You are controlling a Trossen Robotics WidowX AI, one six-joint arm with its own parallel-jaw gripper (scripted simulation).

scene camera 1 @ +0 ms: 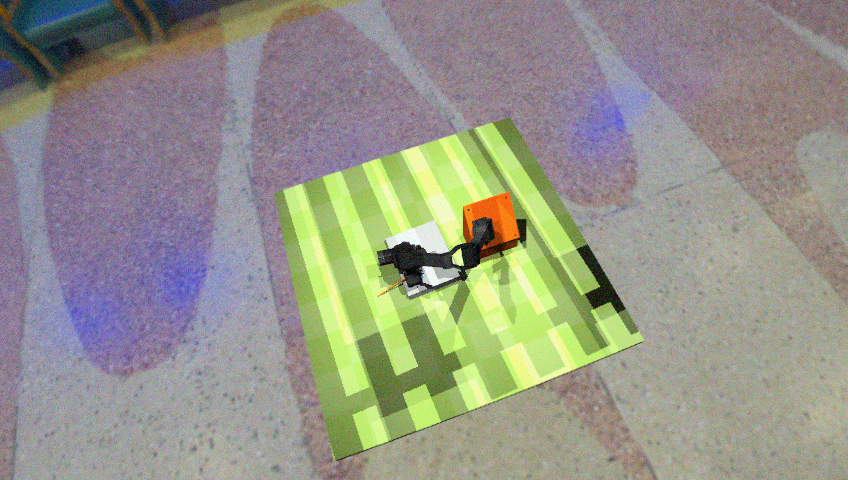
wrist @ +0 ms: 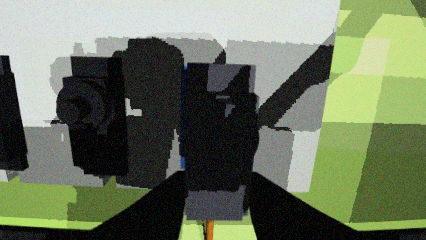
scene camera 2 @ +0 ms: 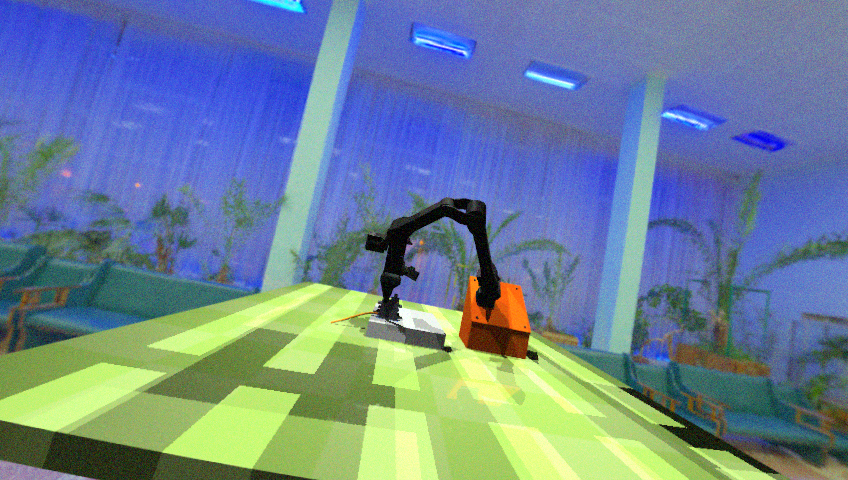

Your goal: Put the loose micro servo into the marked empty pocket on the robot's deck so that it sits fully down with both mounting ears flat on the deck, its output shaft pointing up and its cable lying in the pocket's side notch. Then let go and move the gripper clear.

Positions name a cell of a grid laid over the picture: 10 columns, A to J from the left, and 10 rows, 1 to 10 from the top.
I see my gripper (scene camera 2: E7) and a white robot deck (scene camera 2: E7).
My gripper also shows in the wrist view (wrist: F8). The white robot deck also shows in scene camera 1 (scene camera 1: F5) and in the wrist view (wrist: G2).
